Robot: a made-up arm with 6 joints. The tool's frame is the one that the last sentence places.
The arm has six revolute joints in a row. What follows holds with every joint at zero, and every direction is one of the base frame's.
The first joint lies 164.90 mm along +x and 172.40 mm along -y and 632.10 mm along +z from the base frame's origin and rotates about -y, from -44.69 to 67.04 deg.
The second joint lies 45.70 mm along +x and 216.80 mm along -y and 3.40 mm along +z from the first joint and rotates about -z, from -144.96 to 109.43 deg.
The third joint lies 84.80 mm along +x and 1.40 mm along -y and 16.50 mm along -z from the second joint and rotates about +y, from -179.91 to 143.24 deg.
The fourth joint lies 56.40 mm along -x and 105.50 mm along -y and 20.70 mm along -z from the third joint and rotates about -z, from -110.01 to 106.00 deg.
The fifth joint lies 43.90 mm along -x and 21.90 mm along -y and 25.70 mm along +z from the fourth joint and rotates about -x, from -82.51 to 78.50 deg.
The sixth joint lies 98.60 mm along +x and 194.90 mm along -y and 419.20 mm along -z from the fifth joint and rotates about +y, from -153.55 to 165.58 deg.
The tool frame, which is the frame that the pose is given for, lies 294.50 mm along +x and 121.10 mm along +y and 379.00 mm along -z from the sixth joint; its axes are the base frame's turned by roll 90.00, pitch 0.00 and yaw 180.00 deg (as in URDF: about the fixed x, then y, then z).
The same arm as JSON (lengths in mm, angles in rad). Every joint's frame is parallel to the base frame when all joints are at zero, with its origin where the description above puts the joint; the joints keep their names.
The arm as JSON. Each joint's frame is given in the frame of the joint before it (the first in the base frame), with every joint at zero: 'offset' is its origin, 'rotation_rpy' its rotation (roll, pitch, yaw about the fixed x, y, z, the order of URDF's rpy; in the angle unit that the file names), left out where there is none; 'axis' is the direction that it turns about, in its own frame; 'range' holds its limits. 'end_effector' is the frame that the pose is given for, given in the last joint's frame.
{"length_unit": "mm", "angle_unit": "rad", "chain": [{"id": "joint 1", "offset": [164.9, -172.4, 632.1], "axis": [0.0, -1.0, 0.0], "range": [-0.78, 1.1701]}, {"id": "joint 2", "offset": [45.7, -216.8, 3.4], "axis": [0.0, 0.0, -1.0], "range": [-2.53, 1.9099]}, {"id": "joint 3", "offset": [84.8, -1.4, -16.5], "axis": [0.0, 1.0, 0.0], "range": [-3.14, 2.5]}, {"id": "joint 4", "offset": [-56.4, -105.5, -20.7], "axis": [0.0, 0.0, -1.0], "range": [-1.92, 1.85]}, {"id": "joint 5", "offset": [-43.9, -21.9, 25.7], "axis": [-1.0, 0.0, 0.0], "range": [-1.4401, 1.3701]}, {"id": "joint 6", "offset": [98.6, -194.9, -419.2], "axis": [0.0, 1.0, 0.0], "range": [-2.68, 2.8899]}], "end_effector": {"offset": [294.5, 121.1, -379.0], "rotation_rpy": [1.5708, 0.0, 3.1416]}}
